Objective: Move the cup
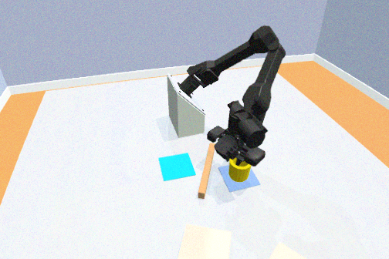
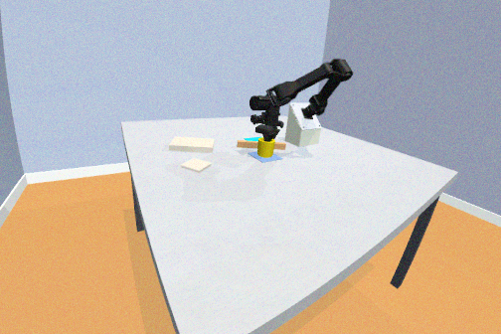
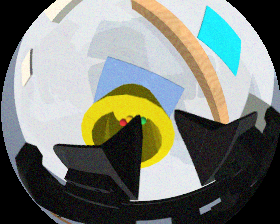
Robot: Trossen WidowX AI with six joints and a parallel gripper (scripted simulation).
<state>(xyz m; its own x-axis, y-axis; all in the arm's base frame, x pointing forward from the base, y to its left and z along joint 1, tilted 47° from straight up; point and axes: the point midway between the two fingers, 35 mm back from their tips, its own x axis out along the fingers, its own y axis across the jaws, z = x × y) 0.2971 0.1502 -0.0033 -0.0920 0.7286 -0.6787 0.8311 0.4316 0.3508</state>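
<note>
Right now my gripper tip is 2 cm to the right of the yellow cup and 2 cm short of it. Also, from my gripper tip: cyan pad (18 cm to the right, 6 cm behind, 5 cm below); wooden bar (8 cm to the right, 3 cm below, 2 cm behind); blue pad (5 cm below, 2 cm to the left, 2 cm ahead).
</note>
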